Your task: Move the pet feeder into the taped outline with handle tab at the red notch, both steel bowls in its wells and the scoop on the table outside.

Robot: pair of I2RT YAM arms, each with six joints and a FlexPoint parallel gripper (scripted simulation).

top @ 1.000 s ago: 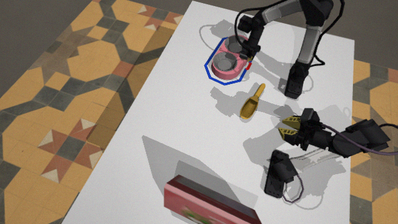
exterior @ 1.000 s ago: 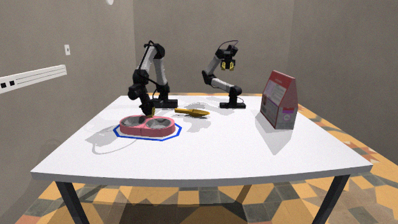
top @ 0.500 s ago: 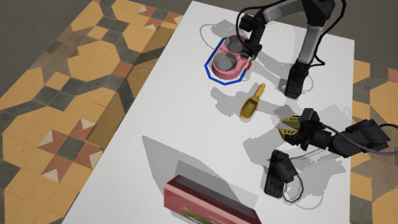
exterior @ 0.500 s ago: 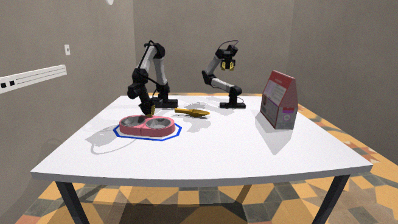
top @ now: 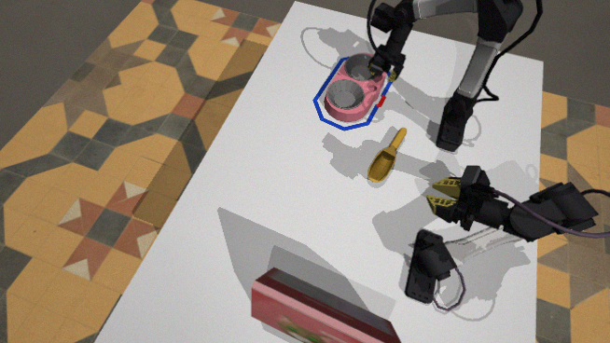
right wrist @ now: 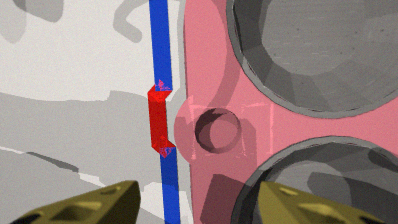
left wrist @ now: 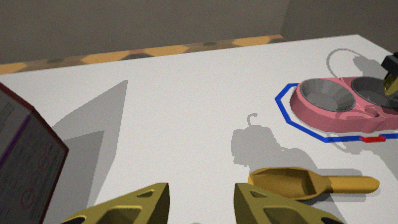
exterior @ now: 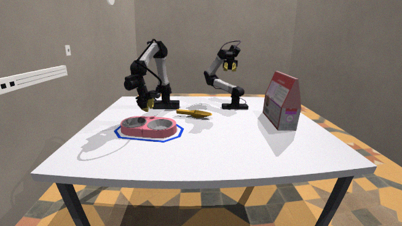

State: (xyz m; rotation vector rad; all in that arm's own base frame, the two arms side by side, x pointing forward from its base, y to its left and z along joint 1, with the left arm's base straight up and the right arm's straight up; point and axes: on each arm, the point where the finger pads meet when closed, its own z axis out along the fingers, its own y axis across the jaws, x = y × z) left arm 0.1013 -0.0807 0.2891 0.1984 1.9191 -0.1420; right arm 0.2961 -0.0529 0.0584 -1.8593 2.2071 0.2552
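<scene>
The pink pet feeder is 90 mm below my right hand, 70 mm ahead of it and 10 mm to the left of it. Also, from my right hand: yellow scoop 290 mm to the left, 100 mm behind, 80 mm below; then food bag 820 mm to the left, 50 mm behind, 50 mm above; then blue taped outline 100 mm below, 80 mm ahead, 10 mm to the left.
</scene>
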